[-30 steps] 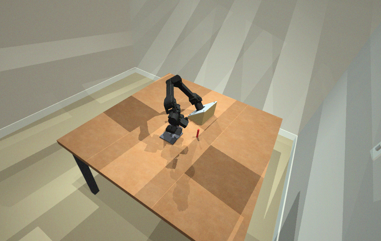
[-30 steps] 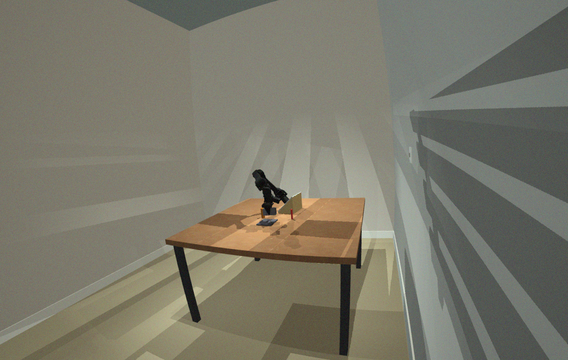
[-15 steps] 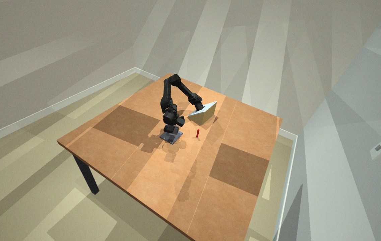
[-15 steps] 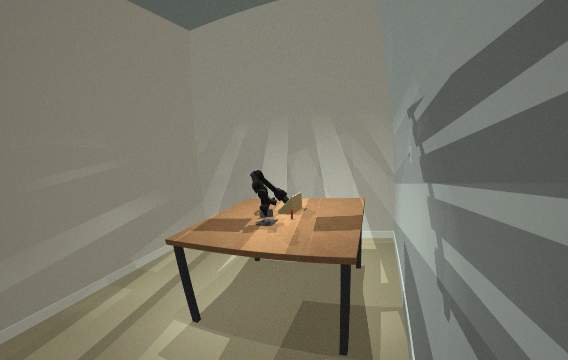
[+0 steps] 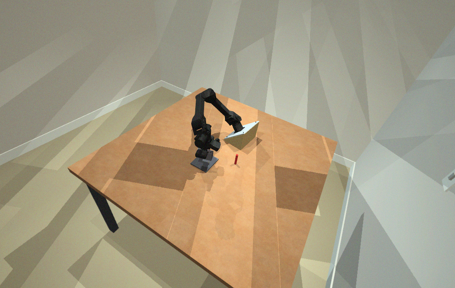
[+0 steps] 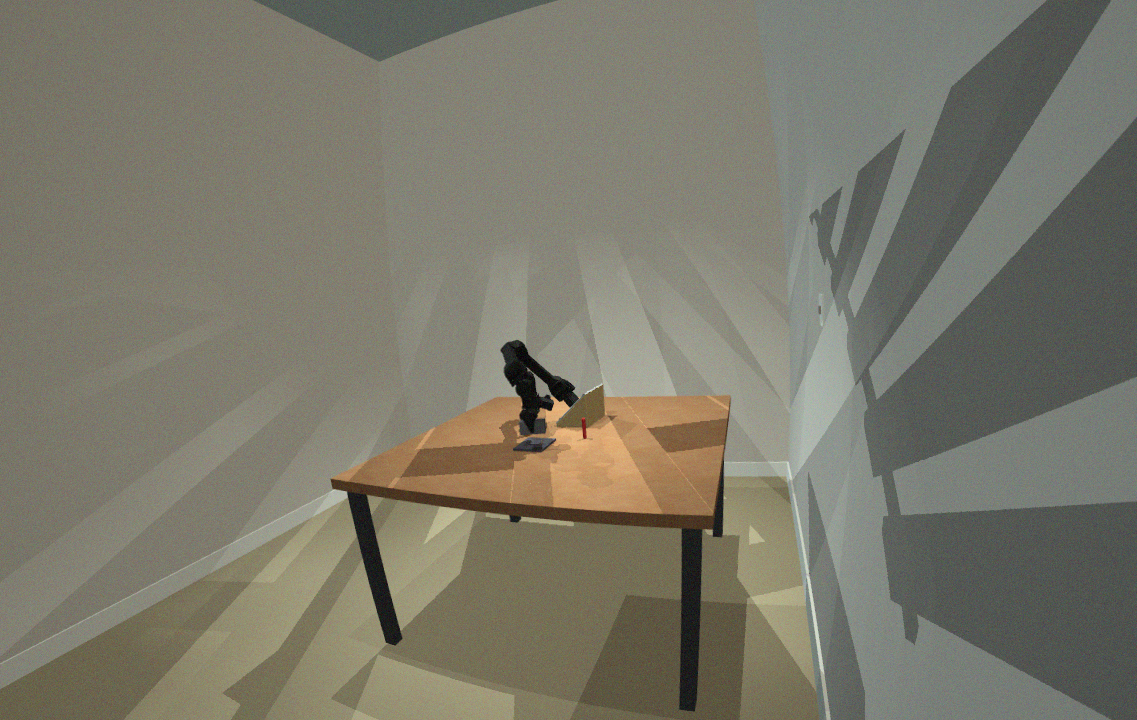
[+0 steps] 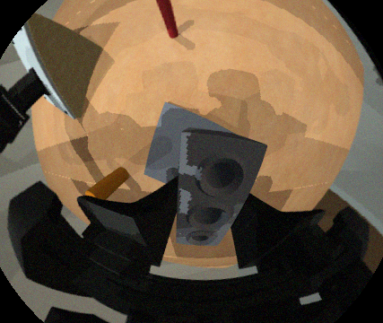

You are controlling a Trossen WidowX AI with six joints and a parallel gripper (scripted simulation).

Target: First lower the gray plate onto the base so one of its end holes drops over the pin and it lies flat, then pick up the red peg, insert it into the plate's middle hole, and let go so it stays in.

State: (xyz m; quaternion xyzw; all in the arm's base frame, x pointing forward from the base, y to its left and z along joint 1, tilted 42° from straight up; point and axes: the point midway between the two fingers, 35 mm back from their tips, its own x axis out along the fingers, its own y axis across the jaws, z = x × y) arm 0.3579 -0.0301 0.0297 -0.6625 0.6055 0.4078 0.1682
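Right now my gripper tip is 10 mm past the base, 10 mm to the right of it and 50 mm above it. Also, from my gripper tip: red peg 120 mm behind, 160 mm to the left, 20 mm below; gray plate 30 mm above; orange cylinder 120 mm behind, 90 mm to the right, 20 mm below.
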